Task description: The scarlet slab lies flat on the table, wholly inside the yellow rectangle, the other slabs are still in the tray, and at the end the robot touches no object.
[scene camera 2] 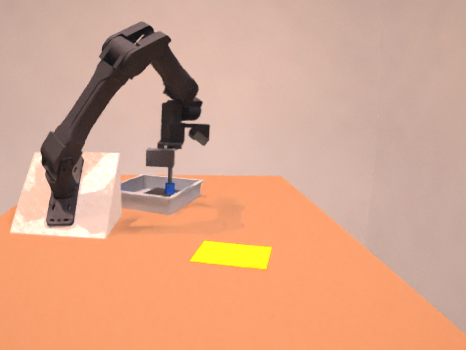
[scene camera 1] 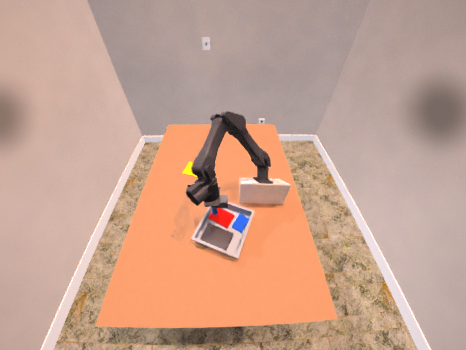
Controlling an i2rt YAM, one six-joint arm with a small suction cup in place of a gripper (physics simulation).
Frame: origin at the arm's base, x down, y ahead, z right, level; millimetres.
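Seen in the pictures: hand, its tool point: [scene camera 2: 169, 192] [scene camera 1: 215, 212]; arm's base, origin of its link: [scene camera 2: 65, 190] [scene camera 1: 262, 180].
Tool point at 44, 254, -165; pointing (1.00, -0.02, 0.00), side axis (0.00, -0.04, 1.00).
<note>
Pixels of each thing's middle, then the offset from my tool point to it, as dx, dy, dz. "spot": a spot on its surface instead. Level surfaces: height alone.
- scarlet slab, middle of its body: [scene camera 1: 221, 216] +34, -31, -8
- grey tray, middle of its body: [scene camera 2: 154, 192] [scene camera 1: 224, 226] +17, -49, -69
- blue slab, middle of its body: [scene camera 1: 240, 223] +35, -128, -44
- dark slab, middle of its body: [scene camera 2: 168, 194] [scene camera 1: 216, 236] +34, -11, -114
- yellow rectangle, a spot on its surface: [scene camera 2: 232, 255] spot: +42, +139, +347
- orange table, height of its surface: dx +42
The scarlet slab [scene camera 1: 223, 218] lies flat in the grey tray [scene camera 1: 245, 234] [scene camera 2: 150, 204], beside a blue slab [scene camera 1: 240, 223]. A dark slab [scene camera 1: 216, 237] [scene camera 2: 155, 191] also lies in the tray. My suction gripper [scene camera 1: 215, 212] [scene camera 2: 169, 189], with its blue cup, points down inside the tray. It is open, low over the left end of the scarlet slab; whether the cup touches the slab I cannot tell. The tray wall hides the scarlet slab in scene camera 2. The yellow rectangle [scene camera 1: 189, 169] [scene camera 2: 232, 255] lies on the table, partly hidden by my arm in scene camera 1.
The arm stands on a pale wedge-shaped base block [scene camera 1: 263, 193] [scene camera 2: 100, 200] near the tray. The tray's raised walls surround the slabs. The orange table [scene camera 1: 215, 290] [scene camera 2: 150, 300] has its edges in view, with walls around it.
</note>
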